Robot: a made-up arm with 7 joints. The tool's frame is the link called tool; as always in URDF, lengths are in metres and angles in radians. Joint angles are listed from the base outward.
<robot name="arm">
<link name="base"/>
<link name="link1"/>
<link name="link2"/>
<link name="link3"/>
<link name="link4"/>
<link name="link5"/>
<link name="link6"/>
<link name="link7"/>
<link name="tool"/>
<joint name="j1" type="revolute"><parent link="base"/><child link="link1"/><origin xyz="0 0 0.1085" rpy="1.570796 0 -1.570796"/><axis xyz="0 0 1"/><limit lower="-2.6" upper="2.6"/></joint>
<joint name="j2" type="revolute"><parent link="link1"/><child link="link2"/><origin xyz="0.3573 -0.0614 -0.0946" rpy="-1.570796 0 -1.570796"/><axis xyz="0 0 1"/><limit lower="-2.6" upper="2.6"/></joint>
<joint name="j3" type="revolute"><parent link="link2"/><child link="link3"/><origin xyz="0.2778 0.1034 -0.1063" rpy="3.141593 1.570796 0"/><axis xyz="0 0 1"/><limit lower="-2.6" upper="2.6"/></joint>
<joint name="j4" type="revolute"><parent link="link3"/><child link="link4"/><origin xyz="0.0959 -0.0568 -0.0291" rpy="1.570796 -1.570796 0"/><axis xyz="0 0 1"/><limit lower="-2.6" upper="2.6"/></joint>
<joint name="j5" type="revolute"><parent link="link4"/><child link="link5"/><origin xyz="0.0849 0.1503 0.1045" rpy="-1.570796 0 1.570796"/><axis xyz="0 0 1"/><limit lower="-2.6" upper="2.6"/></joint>
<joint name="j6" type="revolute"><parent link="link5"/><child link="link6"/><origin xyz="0.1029 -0.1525 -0.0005" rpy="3.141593 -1.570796 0"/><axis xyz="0 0 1"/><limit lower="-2.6" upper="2.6"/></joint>
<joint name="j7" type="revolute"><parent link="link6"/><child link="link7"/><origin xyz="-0.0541 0.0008 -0.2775" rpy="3.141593 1.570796 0"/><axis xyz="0 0 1"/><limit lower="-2.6" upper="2.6"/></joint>
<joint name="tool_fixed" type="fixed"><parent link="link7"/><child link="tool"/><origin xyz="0.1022 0.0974 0.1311" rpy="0 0 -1.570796"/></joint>
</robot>
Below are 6 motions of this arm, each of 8 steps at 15 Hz.
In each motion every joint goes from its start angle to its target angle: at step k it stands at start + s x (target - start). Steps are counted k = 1, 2, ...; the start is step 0. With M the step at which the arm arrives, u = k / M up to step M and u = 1 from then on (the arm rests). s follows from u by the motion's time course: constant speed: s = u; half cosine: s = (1 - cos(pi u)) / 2; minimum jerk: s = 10 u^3 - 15 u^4 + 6 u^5.
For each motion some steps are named. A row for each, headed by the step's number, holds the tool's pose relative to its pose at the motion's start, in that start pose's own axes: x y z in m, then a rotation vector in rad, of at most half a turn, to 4 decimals.
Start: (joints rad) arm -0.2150 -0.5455 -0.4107 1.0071 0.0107 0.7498 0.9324
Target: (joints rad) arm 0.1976 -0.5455 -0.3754 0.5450 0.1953 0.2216 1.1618
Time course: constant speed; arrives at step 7
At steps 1, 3, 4, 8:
1: 0.0277 -0.0229 0.0268 -0.0256 0.1049 0.0873
3: 0.0913 -0.0572 0.0793 -0.0828 0.3223 0.2313
4: 0.1260 -0.0685 0.1039 -0.1141 0.4333 0.2872
8: 0.2362 -0.0816 0.1679 -0.2168 0.7654 0.3874

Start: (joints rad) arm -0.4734 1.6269 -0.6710 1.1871 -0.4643 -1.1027 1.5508
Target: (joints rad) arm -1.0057 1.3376 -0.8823 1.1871 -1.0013 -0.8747 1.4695
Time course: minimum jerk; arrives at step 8
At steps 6, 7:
6: 0.1368 0.3481 -0.2576 -0.5255 0.2436 -0.4480
7: 0.1576 0.3666 -0.2902 -0.5657 0.2684 -0.4946

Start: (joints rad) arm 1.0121 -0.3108 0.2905 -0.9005 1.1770 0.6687 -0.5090
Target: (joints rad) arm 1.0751 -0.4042 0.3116 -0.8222 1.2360 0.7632 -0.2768
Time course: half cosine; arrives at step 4
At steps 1, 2, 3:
1: -0.0085 -0.0087 -0.0046 -0.0005 -0.0045 0.0408
2: -0.0281 -0.0306 -0.0160 -0.0034 -0.0152 0.1395
3: -0.0463 -0.0539 -0.0280 -0.0087 -0.0257 0.2386

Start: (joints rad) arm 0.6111 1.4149 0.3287 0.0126 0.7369 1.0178 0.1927
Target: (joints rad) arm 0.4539 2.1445 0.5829 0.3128 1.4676 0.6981 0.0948
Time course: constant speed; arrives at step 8
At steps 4, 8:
4: 0.2221 -0.0331 -0.0003 -0.0774 -0.0247 -0.4338
8: 0.4147 -0.1281 0.0633 -0.0540 -0.0217 -0.8319

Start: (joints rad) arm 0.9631 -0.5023 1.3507 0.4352 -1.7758 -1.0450 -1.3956
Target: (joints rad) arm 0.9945 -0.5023 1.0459 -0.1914 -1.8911 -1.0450 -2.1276
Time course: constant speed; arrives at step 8
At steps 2, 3, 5, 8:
2: 0.0351 0.0448 -0.0007 -0.1549 0.0619 -0.1955
3: 0.0540 0.0640 -0.0048 -0.2354 0.0866 -0.2879
5: 0.0928 0.0950 -0.0197 -0.4021 0.1228 -0.4602
8: 0.1487 0.1230 -0.0541 -0.6633 0.1433 -0.6821

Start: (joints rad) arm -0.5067 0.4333 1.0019 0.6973 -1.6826 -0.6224 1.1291
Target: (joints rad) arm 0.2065 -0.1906 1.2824 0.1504 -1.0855 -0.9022 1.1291
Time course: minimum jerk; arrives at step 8
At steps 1, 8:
1: -0.0007 -0.0039 0.0040 0.0167 -0.0151 0.0008
8: 0.0080 -0.2908 0.1072 1.0936 -0.6951 0.2030

